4 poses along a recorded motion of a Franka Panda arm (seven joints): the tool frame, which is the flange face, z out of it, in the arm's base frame.
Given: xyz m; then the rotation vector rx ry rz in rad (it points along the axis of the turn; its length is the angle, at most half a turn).
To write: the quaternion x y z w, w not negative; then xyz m. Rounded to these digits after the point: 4 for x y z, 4 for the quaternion.
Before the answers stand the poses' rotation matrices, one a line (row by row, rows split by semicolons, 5 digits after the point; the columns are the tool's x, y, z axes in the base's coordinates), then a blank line. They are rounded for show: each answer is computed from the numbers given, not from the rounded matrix.
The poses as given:
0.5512 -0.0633 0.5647 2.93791 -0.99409 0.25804
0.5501 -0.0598 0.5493 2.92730 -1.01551 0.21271
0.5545 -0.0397 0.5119 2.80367 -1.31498 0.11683
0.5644 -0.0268 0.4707 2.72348 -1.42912 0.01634
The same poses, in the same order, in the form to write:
0.78225 -0.60534 0.14713; -0.60048 -0.79557 -0.08065; 0.16587 -0.02526 -0.98582
0.77686 -0.61864 0.11735; -0.61373 -0.78560 -0.07856; 0.14079 -0.01098 -0.98998
0.63721 -0.76906 0.05009; -0.76585 -0.63914 -0.07056; 0.08628 0.00660 -0.99625
0.56862 -0.82233 -0.02119; -0.82163 -0.56651 -0.06323; 0.03999 0.05336 -0.99777

0.9439 -0.3194 0.0829 0.0147 0.5512 -0.0633 0.5647
0.9424 -0.3269 0.0685 0.0179 0.5501 -0.0598 0.5493
0.9045 -0.4242 0.0377 0.0213 0.5545 -0.0397 0.5119
0.8850 -0.4644 0.0053 0.0329 0.5644 -0.0268 0.4707

